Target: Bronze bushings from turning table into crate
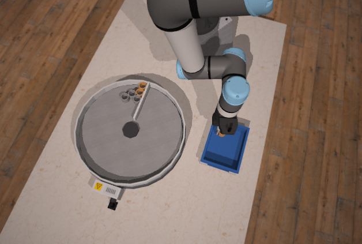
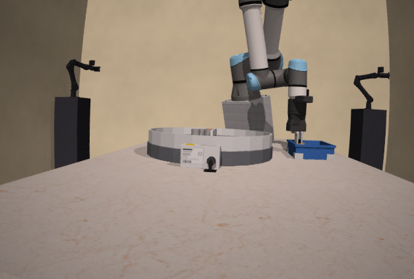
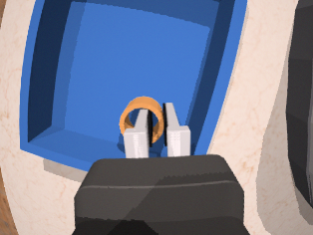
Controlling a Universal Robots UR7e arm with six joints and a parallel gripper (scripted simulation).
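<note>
The blue crate lies 5 cm ahead of my hand, 3 cm to the left of it and 1 cm below it. The rest, counted from my hand: grey turning table 34 cm to the right, 9 cm ahead, 1 cm above.
</note>
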